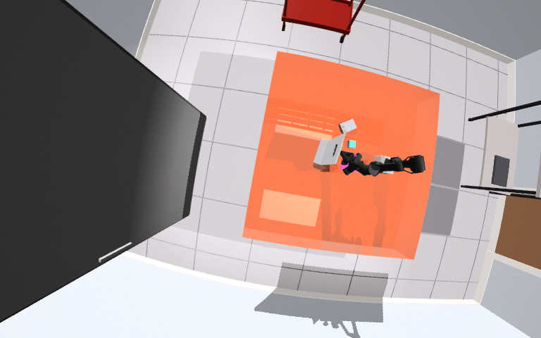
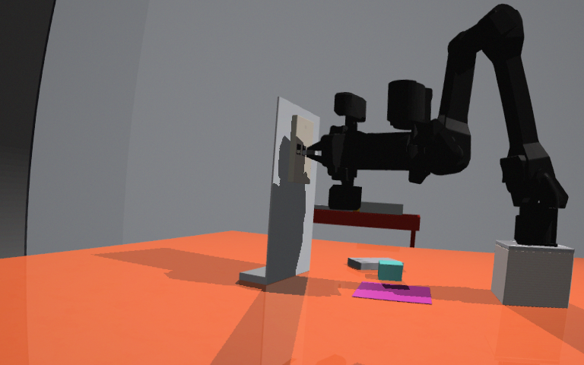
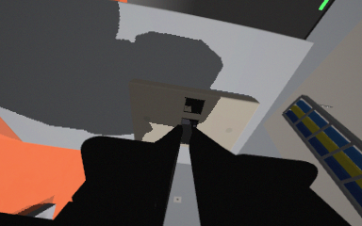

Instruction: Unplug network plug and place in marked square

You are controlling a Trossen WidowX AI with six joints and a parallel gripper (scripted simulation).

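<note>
The pink marked square lies 17 cm behind my gripper tip, 1 cm to the right of it and 22 cm below it. From my gripper tip the other things lie so: flat grey block (7 cm behind, 23 cm to the right, 21 cm below); grey network plug (1 cm ahead); upright panel (3 cm ahead, 8 cm below).
</note>
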